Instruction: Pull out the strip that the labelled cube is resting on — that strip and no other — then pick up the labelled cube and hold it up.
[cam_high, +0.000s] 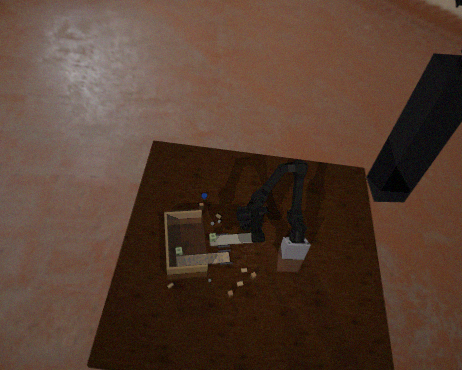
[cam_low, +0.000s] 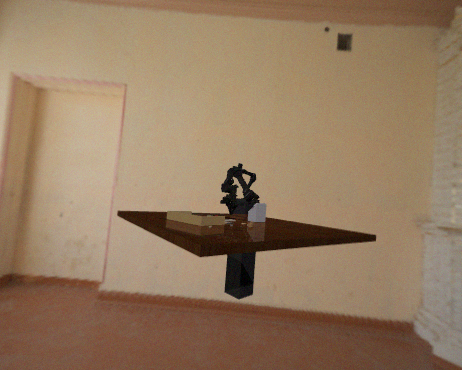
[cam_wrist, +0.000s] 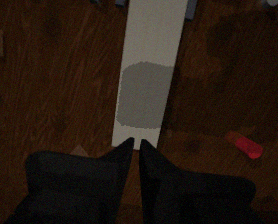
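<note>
Right now the pale strip is 9 cm ahead of my gripper tip, 4 cm below it and 1 cm to the left of it. Round my gripper tip: red object: 14 cm to the right, 3 cm below, 1 cm ahead.
</note>
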